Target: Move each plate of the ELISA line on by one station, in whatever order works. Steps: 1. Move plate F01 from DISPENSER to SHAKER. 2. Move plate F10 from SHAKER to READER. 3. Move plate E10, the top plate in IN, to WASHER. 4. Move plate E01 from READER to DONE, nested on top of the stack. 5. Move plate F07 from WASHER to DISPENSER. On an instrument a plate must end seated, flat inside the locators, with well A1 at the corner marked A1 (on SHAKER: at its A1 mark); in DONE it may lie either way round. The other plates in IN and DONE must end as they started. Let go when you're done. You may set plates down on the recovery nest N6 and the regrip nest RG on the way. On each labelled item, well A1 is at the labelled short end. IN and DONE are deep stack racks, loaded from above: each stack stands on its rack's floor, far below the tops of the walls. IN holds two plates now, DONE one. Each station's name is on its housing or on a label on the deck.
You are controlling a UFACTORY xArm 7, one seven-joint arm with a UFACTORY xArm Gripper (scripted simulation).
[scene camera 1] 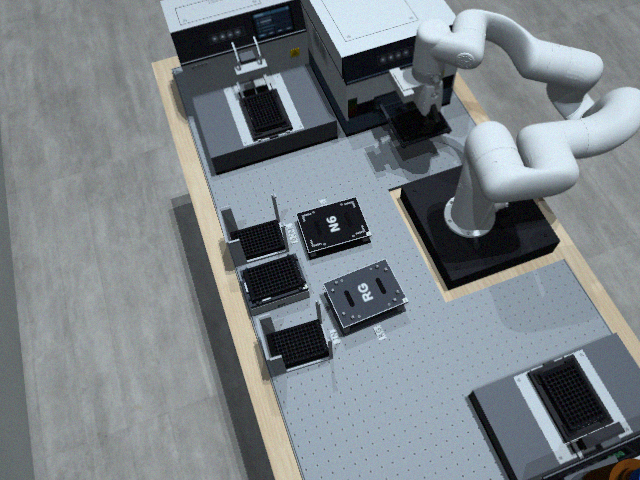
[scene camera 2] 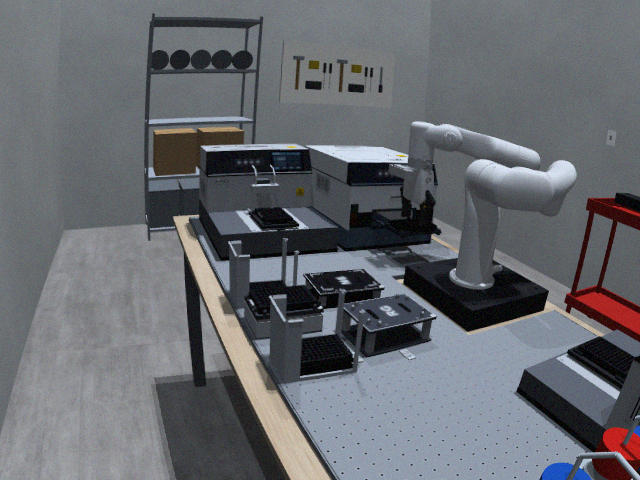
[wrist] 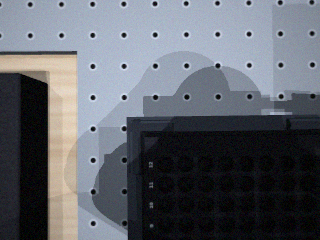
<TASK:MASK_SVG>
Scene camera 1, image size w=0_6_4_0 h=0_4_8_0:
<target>black well plate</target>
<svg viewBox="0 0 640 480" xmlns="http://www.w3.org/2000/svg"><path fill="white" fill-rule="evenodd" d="M273 90L244 97L244 102L256 133L269 131L287 124Z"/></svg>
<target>black well plate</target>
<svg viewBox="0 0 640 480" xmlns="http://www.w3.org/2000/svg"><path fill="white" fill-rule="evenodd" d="M574 360L537 375L569 433L607 418L606 413Z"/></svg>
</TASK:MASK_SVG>
